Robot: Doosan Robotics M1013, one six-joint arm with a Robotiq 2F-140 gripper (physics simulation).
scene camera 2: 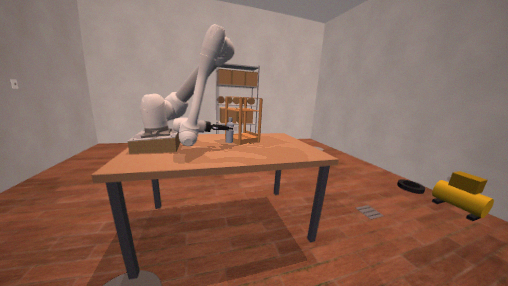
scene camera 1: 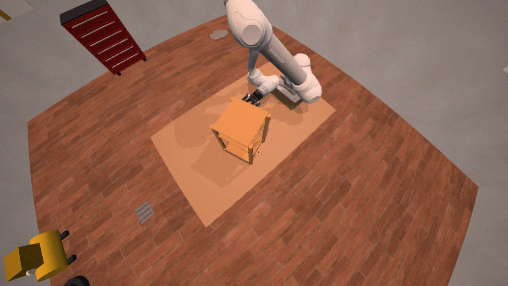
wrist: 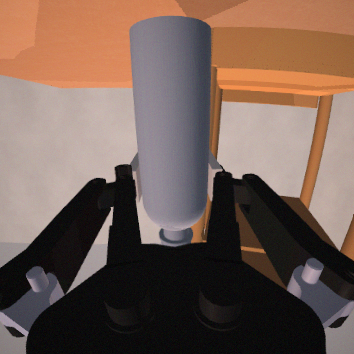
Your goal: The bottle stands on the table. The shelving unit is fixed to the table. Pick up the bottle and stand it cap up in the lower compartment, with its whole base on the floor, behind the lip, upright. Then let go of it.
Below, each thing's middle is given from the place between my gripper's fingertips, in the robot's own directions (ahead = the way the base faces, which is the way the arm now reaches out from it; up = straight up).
The blue-grey bottle [wrist: 170, 55] lies 5 cm behind my hand and 1 cm below it. Also, from my hand: orange shelving unit [scene camera 1: 240, 124] 17 cm to the left, 11 cm ahead, 4 cm above.
